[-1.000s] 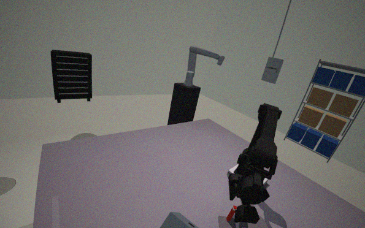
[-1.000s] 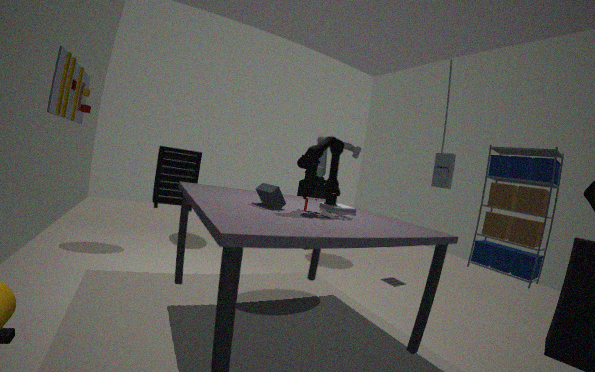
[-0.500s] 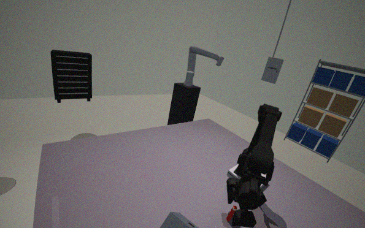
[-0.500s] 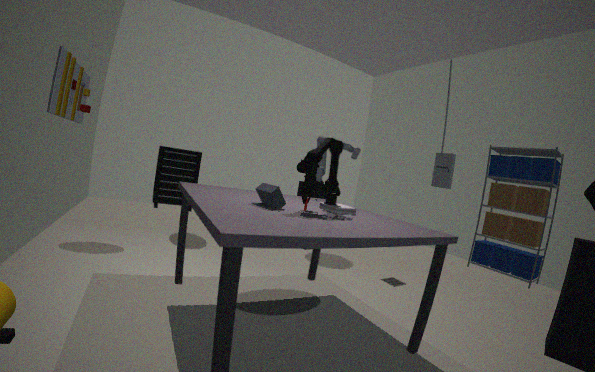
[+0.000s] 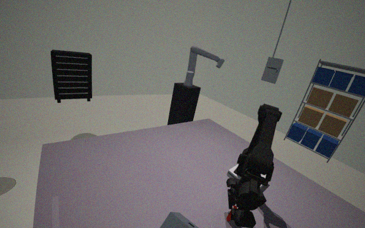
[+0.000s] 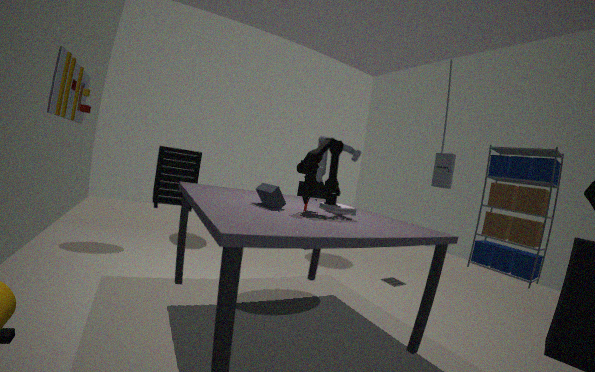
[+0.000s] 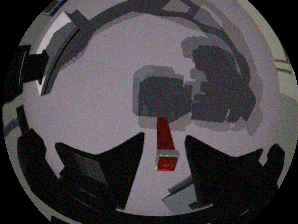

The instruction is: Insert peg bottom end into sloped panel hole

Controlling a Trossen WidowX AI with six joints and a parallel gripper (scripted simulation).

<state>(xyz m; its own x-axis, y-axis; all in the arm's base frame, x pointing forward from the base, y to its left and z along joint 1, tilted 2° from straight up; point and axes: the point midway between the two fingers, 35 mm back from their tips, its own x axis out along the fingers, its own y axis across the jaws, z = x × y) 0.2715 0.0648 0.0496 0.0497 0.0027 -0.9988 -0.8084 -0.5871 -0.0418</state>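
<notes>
Right now my gripper tip is 2 cm below the red peg. Round my gripper tip: sloped panel 18 cm ahead, 8 cm to the right, 1 cm above.
</notes>
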